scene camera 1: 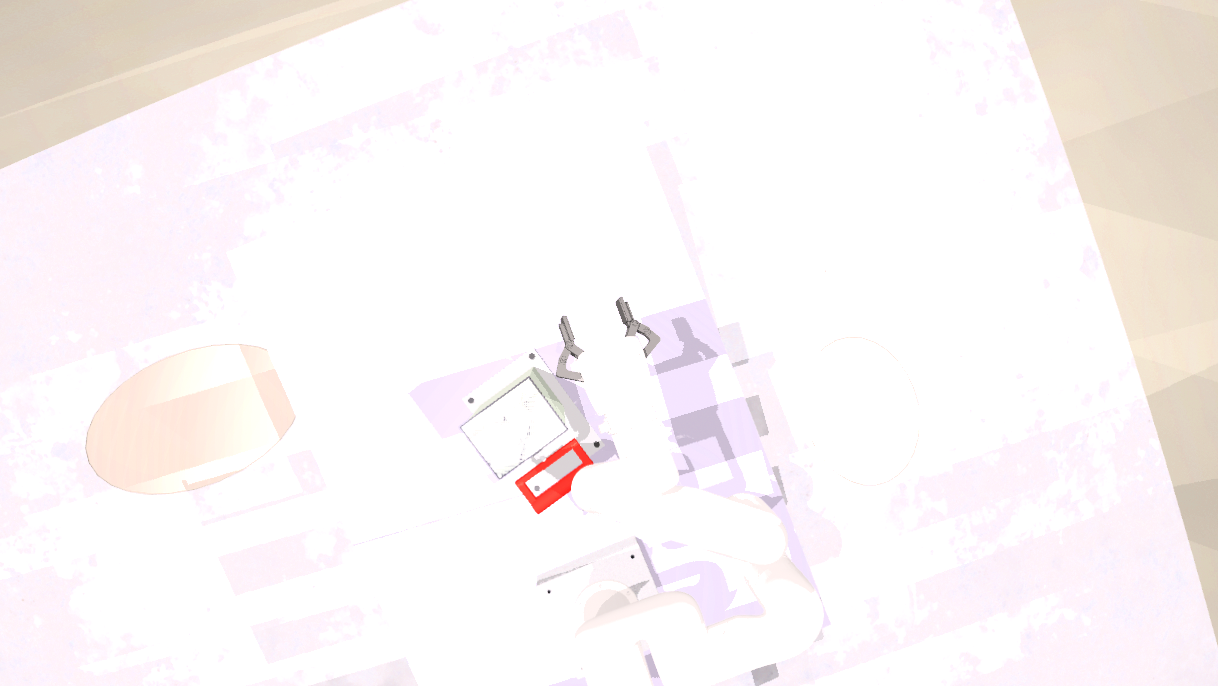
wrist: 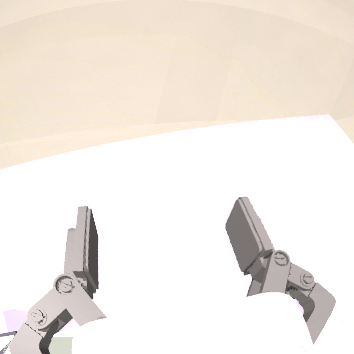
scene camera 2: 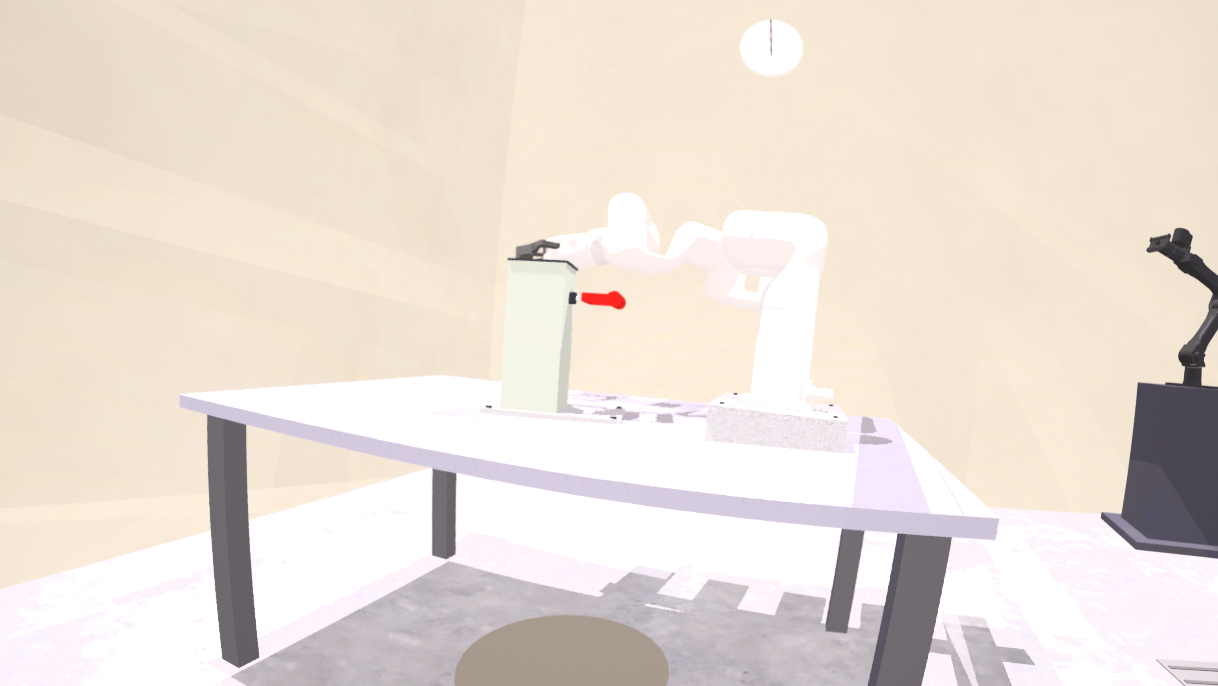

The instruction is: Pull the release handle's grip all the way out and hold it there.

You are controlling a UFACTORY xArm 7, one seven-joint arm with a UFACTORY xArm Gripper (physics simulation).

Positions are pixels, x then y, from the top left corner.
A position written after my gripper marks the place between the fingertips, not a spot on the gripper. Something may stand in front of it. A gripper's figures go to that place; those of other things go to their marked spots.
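Labels:
Bolted base plate (scene camera 1: pixel 579 428), 1.35 m from the lens. My gripper (scene camera 1: pixel 591 307), 1.05 m from the lens.

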